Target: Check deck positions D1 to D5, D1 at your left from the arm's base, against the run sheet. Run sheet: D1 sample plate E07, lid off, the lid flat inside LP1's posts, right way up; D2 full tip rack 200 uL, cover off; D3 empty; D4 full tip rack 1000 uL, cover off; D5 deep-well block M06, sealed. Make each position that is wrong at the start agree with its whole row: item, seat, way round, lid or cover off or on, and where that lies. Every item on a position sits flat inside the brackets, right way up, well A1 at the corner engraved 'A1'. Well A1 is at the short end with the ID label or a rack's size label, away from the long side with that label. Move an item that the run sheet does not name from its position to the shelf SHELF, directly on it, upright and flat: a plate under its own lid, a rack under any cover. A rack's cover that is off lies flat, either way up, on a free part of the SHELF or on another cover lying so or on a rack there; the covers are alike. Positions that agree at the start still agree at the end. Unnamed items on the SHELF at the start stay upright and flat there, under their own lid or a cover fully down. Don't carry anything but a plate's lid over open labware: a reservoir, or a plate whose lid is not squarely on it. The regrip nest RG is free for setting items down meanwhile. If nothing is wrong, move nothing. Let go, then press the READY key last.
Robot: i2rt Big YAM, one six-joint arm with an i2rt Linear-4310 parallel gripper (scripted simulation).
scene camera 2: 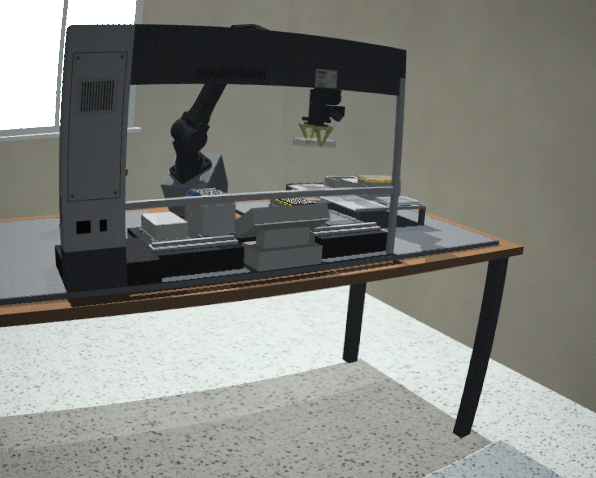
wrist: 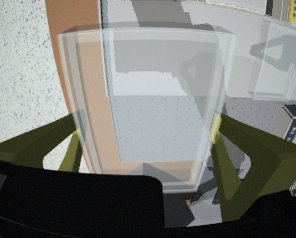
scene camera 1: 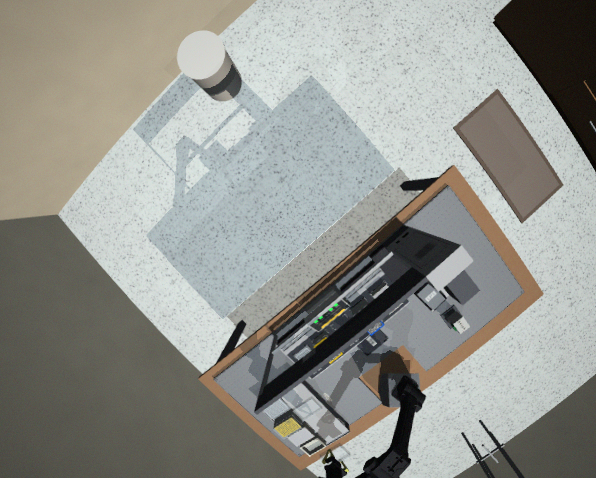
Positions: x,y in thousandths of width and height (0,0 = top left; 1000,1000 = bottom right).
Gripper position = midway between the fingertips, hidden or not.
Note:
I see my gripper (wrist: 495,489) and a white deep-well block (scene camera 2: 279,474).
The wrist view does not show the white deep-well block, which is hidden by my gripper.

